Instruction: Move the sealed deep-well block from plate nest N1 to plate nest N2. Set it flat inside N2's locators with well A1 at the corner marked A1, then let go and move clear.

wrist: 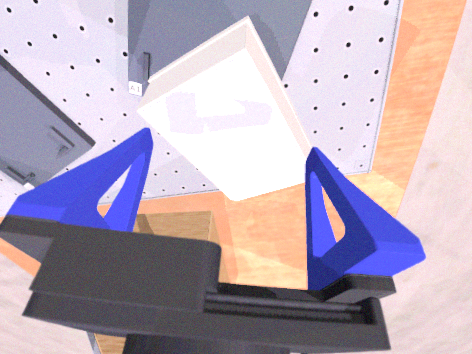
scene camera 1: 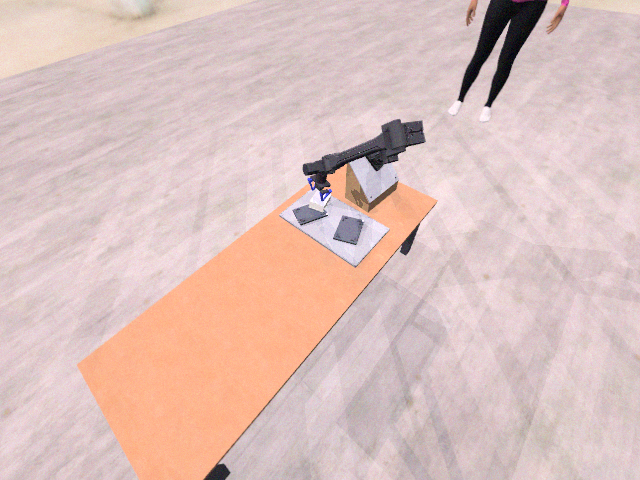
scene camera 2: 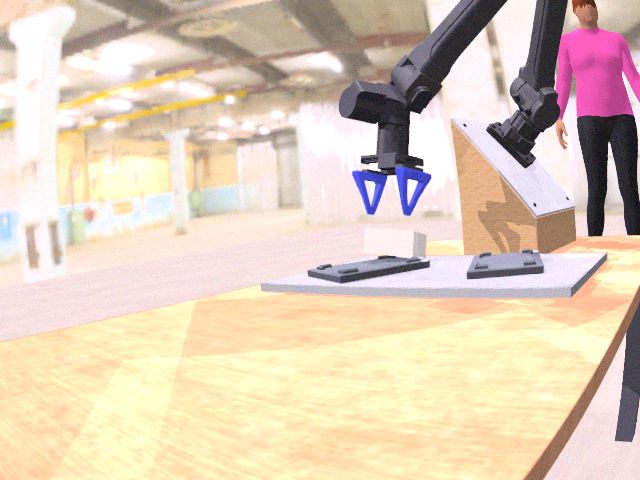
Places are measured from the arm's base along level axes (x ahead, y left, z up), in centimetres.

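Where they show: gripper, between the fingertips: (wrist: 230,144) (scene camera 1: 317,195) (scene camera 2: 388,215); arm's base, origin of its link: (scene camera 1: 374,158) (scene camera 2: 510,146).
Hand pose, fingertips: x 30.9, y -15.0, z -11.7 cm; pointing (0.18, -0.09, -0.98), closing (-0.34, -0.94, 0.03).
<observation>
Things, the pixels of their centre, and the offset from my fingertips. "spot": a spot on its surface instead. Level surfaces: height alone.
- white block, middle of its body: (wrist: 238,130) (scene camera 2: 397,243) (scene camera 1: 320,200) dx -2.0, dy +0.1, dz -5.1 cm
- left dark nest, middle of its body: (scene camera 2: 368,267) (scene camera 1: 310,212) dx +6.5, dy -0.6, dz -7.7 cm
- small A1 tag, a spot on its surface: (wrist: 135,88) spot: dx +2.5, dy +7.8, dz -7.4 cm
- light perforated base plate, middle of its body: (wrist: 83,79) (scene camera 2: 449,272) (scene camera 1: 332,222) dx +4.1, dy +12.9, dz -9.2 cm
- orange table, height of its surface: dz -9.9 cm
The white block (scene camera 1: 318,202) (scene camera 2: 388,242) (wrist: 235,135) sits askew at the back edge of the left dark nest (scene camera 1: 309,215) (scene camera 2: 361,270) (wrist: 190,20), overlapping that edge in the wrist view and turned relative to the nest. Whether it is tilted is hard to tell. A small A1 tag (wrist: 135,88) is beside that nest's corner. The other dark nest (scene camera 1: 349,230) (scene camera 2: 505,265) (wrist: 30,115) holds no block. No N1 or N2 label is readable, and well A1 on the block is not discernible. My gripper (scene camera 1: 317,194) (scene camera 2: 389,213) (wrist: 230,144) is open and empty, above the block, with a gap below its fingertips.
Both nests sit on a light perforated base plate (scene camera 1: 356,253) (scene camera 2: 444,285) (wrist: 335,60) on the orange table (scene camera 1: 232,289) (scene camera 2: 258,387). The arm's wooden wedge pedestal (scene camera 1: 355,188) (scene camera 2: 473,180) (wrist: 175,225) stands behind the plate. A person (scene camera 1: 509,41) (scene camera 2: 597,77) stands beyond the table.
</observation>
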